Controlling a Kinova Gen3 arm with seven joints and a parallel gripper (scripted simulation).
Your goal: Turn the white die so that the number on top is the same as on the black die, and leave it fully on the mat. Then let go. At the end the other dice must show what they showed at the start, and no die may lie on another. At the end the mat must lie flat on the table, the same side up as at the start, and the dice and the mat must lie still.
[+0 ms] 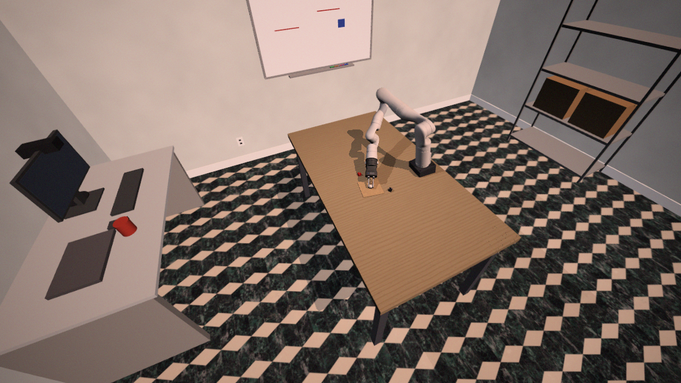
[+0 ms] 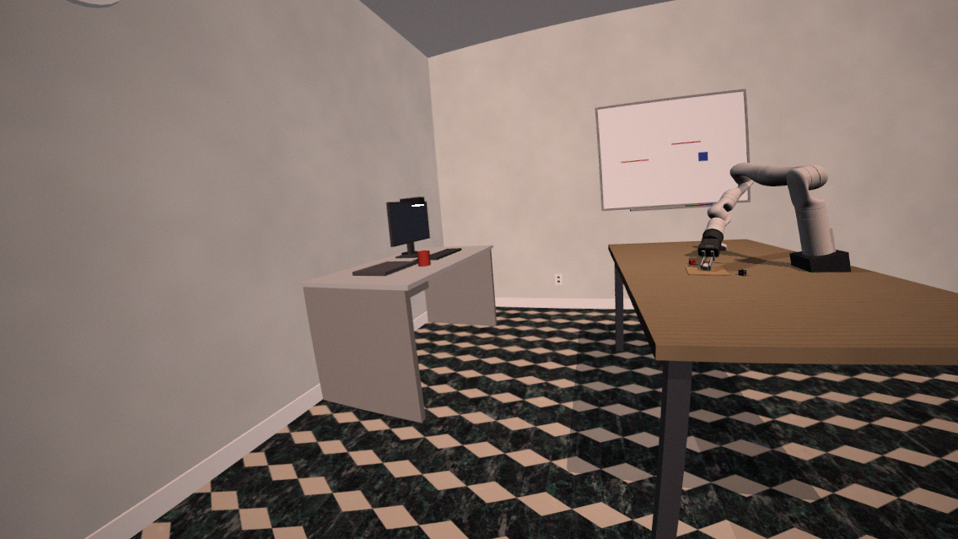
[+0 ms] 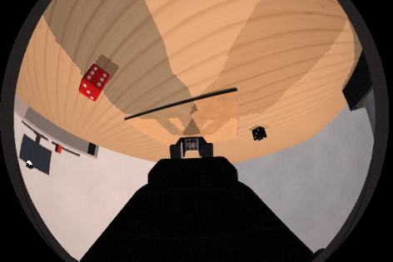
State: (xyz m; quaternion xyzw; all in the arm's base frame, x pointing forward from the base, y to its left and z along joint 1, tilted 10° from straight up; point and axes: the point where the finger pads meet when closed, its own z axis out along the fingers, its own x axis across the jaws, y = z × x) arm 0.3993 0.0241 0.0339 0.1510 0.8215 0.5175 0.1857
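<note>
The tan mat lies 2 cm below my hand. Round my hand: white die 1 cm to the left, 1 cm below; then black die 10 cm behind, 7 cm to the left, 2 cm below; then red die 14 cm to the right, 2 cm below, 2 cm ahead.
</note>
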